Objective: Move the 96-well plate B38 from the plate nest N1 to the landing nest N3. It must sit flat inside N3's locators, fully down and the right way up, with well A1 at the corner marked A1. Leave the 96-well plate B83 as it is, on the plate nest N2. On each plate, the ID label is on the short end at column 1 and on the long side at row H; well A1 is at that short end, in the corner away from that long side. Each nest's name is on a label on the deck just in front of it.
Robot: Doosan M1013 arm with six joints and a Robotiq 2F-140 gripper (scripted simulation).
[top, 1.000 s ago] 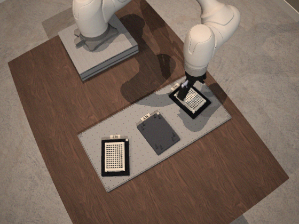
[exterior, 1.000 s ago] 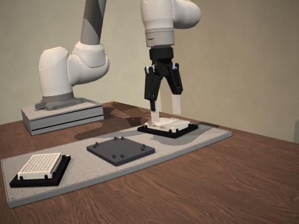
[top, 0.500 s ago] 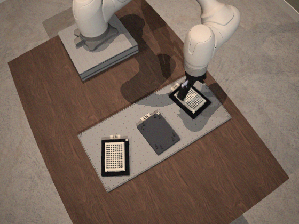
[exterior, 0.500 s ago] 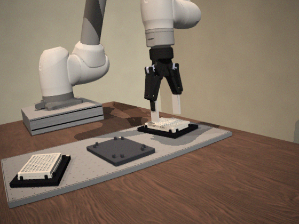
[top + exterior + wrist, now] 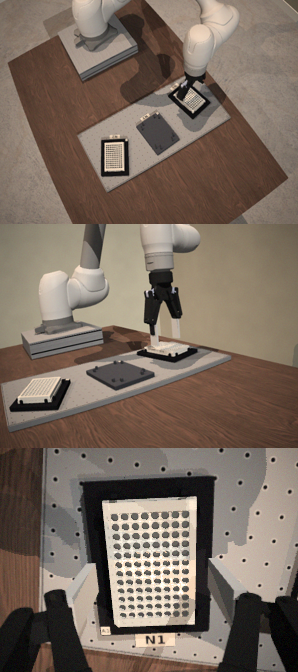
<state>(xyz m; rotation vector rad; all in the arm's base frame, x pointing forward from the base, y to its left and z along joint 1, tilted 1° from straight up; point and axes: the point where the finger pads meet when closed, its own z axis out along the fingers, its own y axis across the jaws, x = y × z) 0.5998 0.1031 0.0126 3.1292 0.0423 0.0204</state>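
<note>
Now: hand 5 cm above the white 96-well plate B38. From my hand the other things lie so: N1 label: 10 cm behind, 6 cm below; then dark grey landing nest N3: 2 cm ahead, 22 cm to the right, 6 cm below; then black plate nest N1: 6 cm below.
</note>
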